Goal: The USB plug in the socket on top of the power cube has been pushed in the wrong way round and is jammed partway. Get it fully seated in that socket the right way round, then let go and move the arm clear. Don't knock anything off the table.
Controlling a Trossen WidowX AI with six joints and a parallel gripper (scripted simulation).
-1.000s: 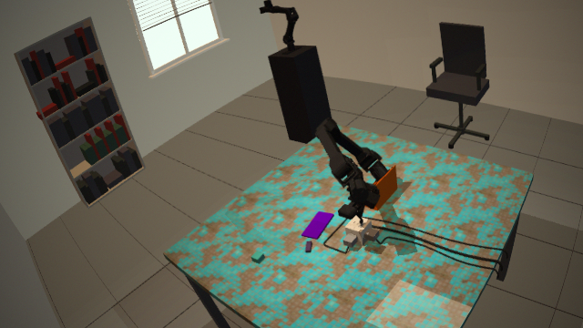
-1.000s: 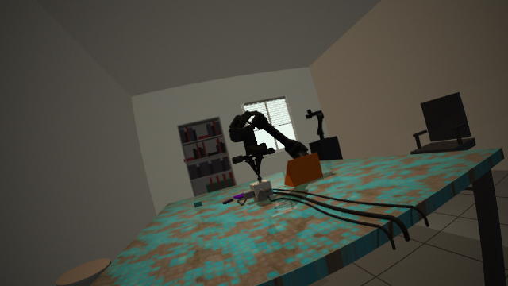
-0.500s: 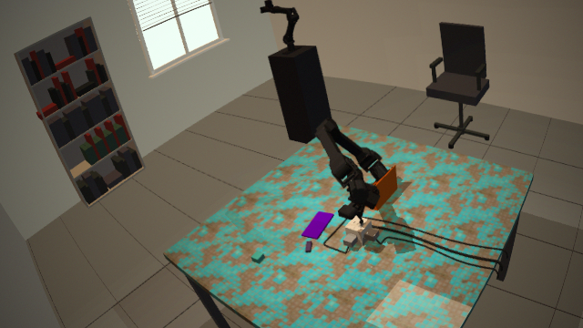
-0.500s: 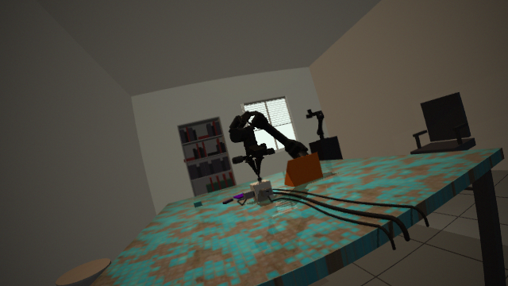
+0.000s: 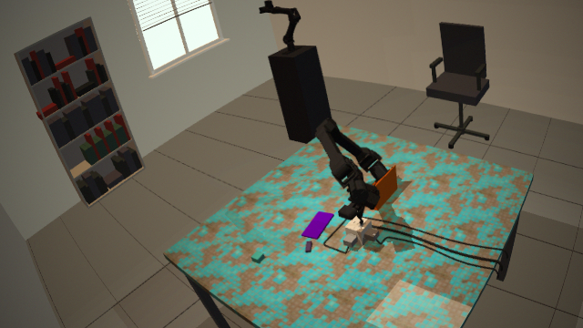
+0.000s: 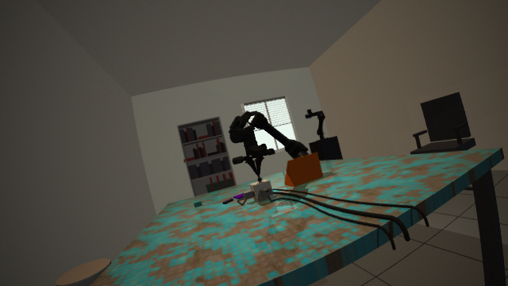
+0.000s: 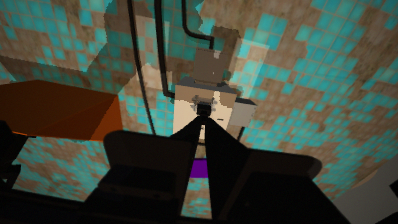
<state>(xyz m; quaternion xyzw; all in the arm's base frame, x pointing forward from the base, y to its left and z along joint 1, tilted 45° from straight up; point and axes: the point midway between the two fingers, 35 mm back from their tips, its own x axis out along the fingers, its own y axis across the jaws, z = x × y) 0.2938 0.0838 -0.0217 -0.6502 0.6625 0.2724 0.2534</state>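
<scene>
Now: the dark USB plug 2 cm below my gripper tip. Round my gripper tip: teal cube 31 cm to the right, 30 cm ahead, 10 cm below; flat purple slab 22 cm to the right, 11 cm below, 2 cm ahead; small purple stick 17 cm to the right, 14 cm ahead, 11 cm below.
</scene>
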